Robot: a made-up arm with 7 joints.
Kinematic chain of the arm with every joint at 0, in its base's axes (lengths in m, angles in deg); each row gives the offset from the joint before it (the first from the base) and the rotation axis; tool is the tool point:
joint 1: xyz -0.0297 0.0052 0.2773 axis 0 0.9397 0.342
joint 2: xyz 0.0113 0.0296 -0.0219 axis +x
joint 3: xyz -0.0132 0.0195 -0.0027 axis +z
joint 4: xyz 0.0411 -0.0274 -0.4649 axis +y
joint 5: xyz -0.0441 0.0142 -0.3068 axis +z
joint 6: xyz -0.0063 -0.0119 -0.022 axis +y
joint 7: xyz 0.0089 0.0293 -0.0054 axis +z
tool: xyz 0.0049 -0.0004 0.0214
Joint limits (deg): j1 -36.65..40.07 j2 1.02..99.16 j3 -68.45..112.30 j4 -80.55..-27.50 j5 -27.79..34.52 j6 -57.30..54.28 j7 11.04..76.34
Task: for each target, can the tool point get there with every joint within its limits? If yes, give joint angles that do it. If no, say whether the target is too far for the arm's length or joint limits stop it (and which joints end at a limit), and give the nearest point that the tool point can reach.
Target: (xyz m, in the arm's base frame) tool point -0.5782 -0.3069 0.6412
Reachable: no: joint limits stop it (at a limit: joint 2, joint 3, joint 4, joint 5, joint 6) | nearest point -0.2283 0.5331 0.6423 | short by 0.910 m
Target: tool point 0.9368 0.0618 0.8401
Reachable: no: too far | nearest point 0.4479 0.4733 0.4092 | short by 0.771 m
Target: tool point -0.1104 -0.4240 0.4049
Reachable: no: joint limits stop it (at a limit: joint 1, joint 2, joint 3, joint 4, joint 5, joint 7) | nearest point -0.2183 -0.2780 -0.2722 | short by 0.701 m
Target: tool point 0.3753 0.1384 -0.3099
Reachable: yes | joints -16.88 28.92 -46.49 -65.93 7.97 -15.19 49.12
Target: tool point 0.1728 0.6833 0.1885
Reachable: yes | joints 22.66 81.82 16.23 -74.92 12.15 -41.74 65.29
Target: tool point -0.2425 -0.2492 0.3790
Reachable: no: joint limits stop it (at a limit: joint 1, joint 2, joint 3, joint 4, joint 5, joint 7) | nearest point -0.2212 -0.2723 -0.2715 | short by 0.651 m
